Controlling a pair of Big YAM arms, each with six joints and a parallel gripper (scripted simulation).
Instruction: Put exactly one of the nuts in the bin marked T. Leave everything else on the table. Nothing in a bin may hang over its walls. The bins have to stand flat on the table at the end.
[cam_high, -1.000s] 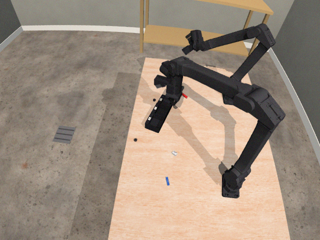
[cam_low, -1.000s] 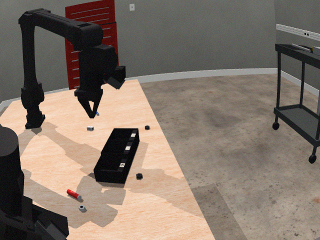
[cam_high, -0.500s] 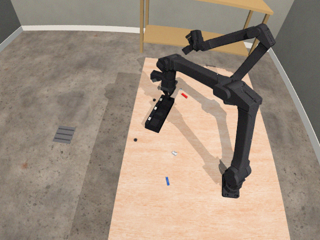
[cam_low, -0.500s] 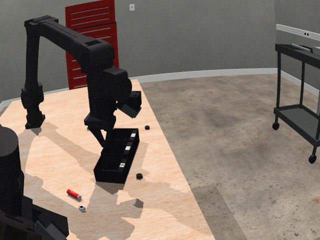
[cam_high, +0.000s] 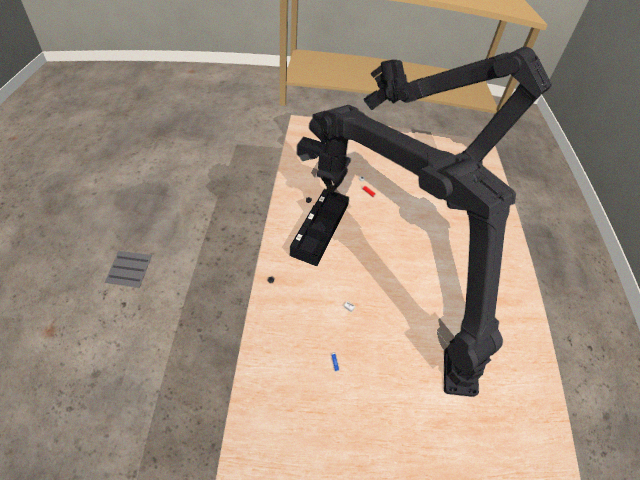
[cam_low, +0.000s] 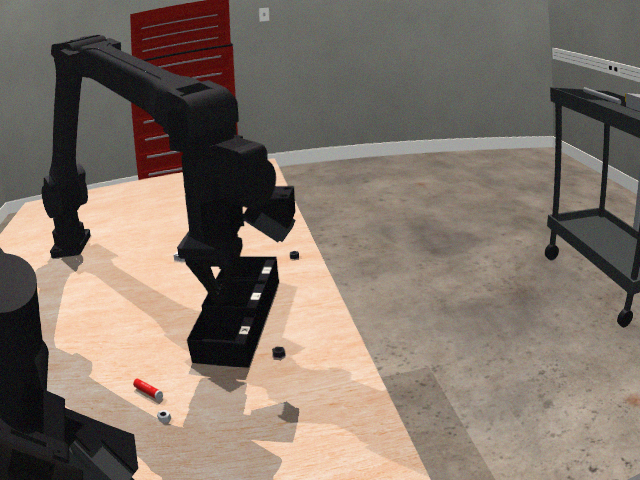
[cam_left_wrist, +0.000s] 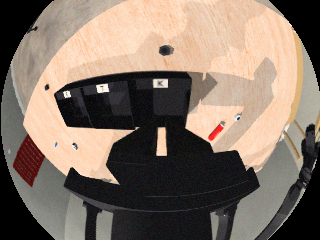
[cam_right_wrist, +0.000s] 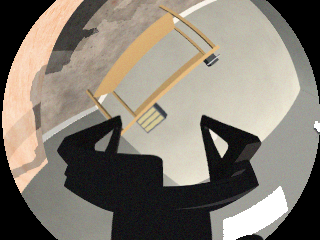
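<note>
The black bin is 90 mm to the left of my left hand, 70 mm below it and 10 mm ahead of it. Also, from my left hand: grey nut (160 mm to the right, 90 mm below, 80 mm behind); blue cylinder (480 mm to the left, 100 mm behind, 80 mm below); red cylinder (110 mm behind, 100 mm to the right, 80 mm below).
</note>
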